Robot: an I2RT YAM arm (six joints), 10 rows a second.
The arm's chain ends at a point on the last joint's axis. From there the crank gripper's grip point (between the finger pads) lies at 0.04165 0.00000 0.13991 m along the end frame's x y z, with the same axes.
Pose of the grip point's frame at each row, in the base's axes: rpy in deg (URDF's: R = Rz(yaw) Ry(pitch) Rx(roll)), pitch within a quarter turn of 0, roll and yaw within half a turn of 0; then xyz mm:
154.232, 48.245, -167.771, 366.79, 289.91, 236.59
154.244, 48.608, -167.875, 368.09, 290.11, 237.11
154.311, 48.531, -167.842, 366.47, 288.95, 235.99
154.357, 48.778, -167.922, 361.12, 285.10, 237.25
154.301, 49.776, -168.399, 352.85, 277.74, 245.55
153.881, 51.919, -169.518, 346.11, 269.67, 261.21
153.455, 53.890, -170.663, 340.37, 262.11, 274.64
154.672, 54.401, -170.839, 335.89, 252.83, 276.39
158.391, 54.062, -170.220, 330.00, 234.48, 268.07
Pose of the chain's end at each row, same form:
154.232, 48.245, -167.771, 314.92, 216.43, 351.57
154.244, 48.608, -167.875, 315.36, 216.60, 351.67
154.311, 48.531, -167.842, 313.85, 215.57, 350.69
154.357, 48.778, -167.922, 307.86, 211.78, 351.69
154.301, 49.776, -168.399, 297.11, 204.36, 358.76
153.881, 51.919, -169.518, 285.34, 195.79, 371.48
153.455, 53.890, -170.663, 274.96, 187.99, 382.05
154.672, 54.401, -170.839, 267.84, 181.23, 383.87
158.391, 54.062, -170.220, 259.06, 169.97, 378.14

